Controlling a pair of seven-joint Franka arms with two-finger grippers.
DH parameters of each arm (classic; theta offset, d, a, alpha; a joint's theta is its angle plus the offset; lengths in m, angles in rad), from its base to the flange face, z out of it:
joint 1: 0 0.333 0 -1.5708
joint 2: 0 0 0 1.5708
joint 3: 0 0.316 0.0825 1.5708
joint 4: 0 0 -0.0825 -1.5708
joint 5: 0 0.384 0 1.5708
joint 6: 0 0 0.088 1.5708
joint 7: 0 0.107 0 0
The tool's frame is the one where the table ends.
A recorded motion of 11 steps. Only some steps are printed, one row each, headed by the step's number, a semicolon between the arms.
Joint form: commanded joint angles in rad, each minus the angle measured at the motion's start. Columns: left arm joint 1, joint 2, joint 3, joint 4, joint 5, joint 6, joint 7; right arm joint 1, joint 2, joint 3, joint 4, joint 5, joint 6, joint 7.
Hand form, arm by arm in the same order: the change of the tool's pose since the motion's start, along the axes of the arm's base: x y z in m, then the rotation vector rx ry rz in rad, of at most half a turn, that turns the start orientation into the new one. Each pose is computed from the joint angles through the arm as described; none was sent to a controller.
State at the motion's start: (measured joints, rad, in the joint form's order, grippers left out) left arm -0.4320 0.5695 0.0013 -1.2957 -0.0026 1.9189 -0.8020; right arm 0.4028 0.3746 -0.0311 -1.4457 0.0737 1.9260 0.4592
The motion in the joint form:
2: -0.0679 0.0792 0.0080 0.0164 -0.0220 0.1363 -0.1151; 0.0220 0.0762 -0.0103 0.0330 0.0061 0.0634 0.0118
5: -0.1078 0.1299 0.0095 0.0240 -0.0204 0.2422 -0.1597; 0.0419 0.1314 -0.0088 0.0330 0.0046 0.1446 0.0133
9: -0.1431 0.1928 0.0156 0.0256 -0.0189 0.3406 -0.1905; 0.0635 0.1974 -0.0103 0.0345 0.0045 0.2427 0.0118
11: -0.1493 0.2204 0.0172 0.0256 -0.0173 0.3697 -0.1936; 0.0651 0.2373 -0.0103 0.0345 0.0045 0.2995 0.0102
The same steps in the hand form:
2: -0.0018 -0.0512 -0.0370 -0.0552 -0.0534 0.0616; 0.0153 0.0166 -0.0302 0.0066 -0.0185 -0.0040
5: -0.0048 -0.0826 -0.0604 -0.0900 -0.1051 0.0675; 0.0219 0.0352 -0.0612 0.0127 -0.0439 0.0116
9: -0.0090 -0.1074 -0.0970 -0.1097 -0.1362 0.0668; 0.0287 0.0537 -0.0980 0.0208 -0.0770 0.0284
11: -0.0094 -0.1116 -0.1150 -0.1087 -0.1387 0.0640; 0.0345 0.0572 -0.1213 0.0245 -0.0939 0.0289

